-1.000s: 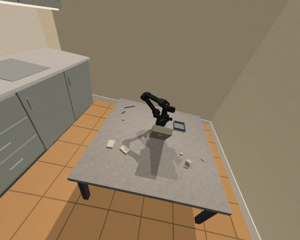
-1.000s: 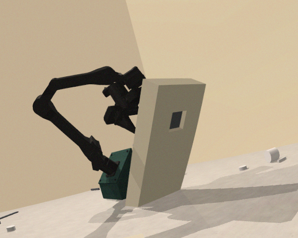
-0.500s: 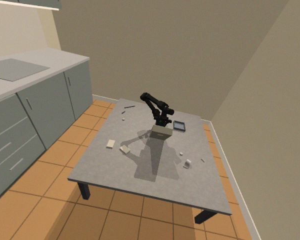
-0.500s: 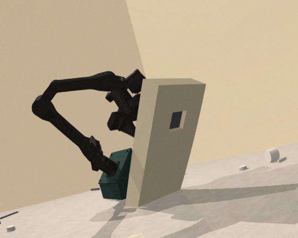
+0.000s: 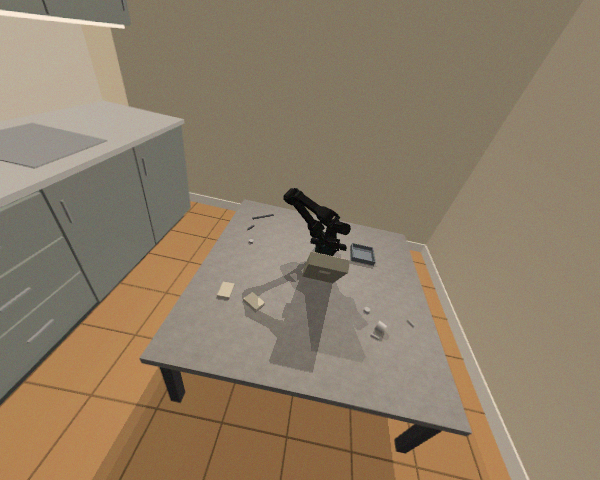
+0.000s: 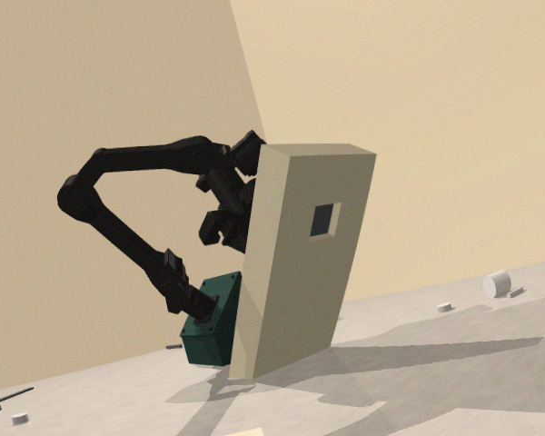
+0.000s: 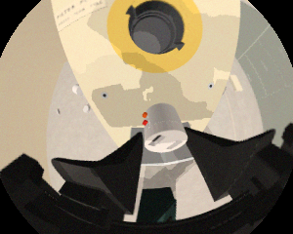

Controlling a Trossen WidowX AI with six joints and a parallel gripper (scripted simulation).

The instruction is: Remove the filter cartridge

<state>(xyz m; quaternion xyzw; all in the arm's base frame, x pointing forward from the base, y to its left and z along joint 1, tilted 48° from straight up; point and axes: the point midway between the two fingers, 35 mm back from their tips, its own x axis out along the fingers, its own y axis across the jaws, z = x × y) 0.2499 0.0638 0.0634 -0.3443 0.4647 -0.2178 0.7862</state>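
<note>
Now: gripper tip 5 cm short of the service panel and 2 cm above it. From my gripper tip the other things lie so: dark tray (33 cm behind, 29 cm to the left, 17 cm below); then round grey filter cartridge (right at my gripper tip).
</note>
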